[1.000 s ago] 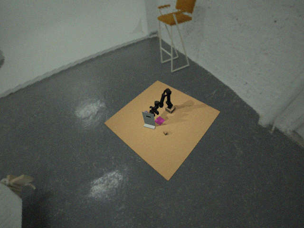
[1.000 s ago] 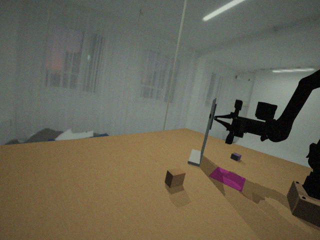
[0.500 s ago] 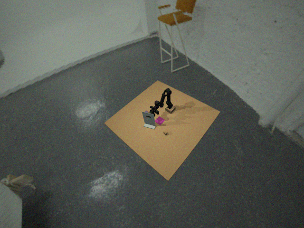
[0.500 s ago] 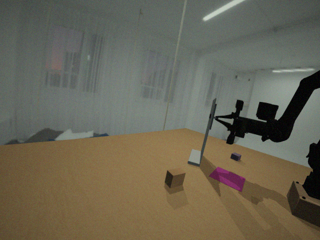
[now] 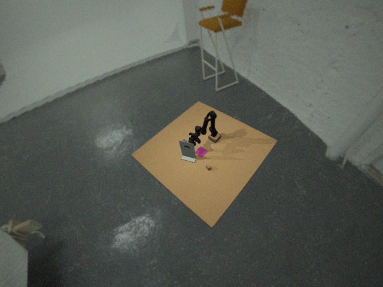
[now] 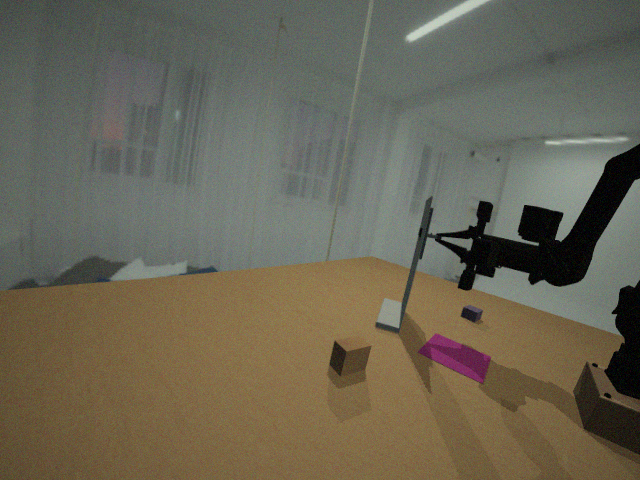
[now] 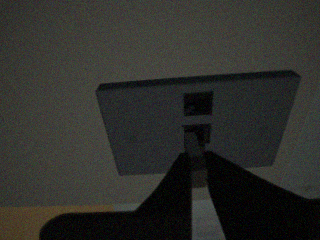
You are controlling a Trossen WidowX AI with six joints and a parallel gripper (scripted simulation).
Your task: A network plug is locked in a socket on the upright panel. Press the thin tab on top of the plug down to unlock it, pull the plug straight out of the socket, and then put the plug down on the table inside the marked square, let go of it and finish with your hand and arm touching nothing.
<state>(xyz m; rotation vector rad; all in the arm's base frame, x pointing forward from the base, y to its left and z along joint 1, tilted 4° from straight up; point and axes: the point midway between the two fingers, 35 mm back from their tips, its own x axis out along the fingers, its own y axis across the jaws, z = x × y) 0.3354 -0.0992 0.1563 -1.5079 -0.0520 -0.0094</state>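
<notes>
The magenta marked square lies 11 cm behind my gripper tip, 8 cm to the left of it and 21 cm below it. From my gripper tip the other things lie so: purple block: 12 cm behind, 18 cm to the right, 20 cm below; then grey network plug: 1 cm ahead; then grey upright panel: 4 cm ahead, 1 cm to the left, 8 cm below.
</notes>
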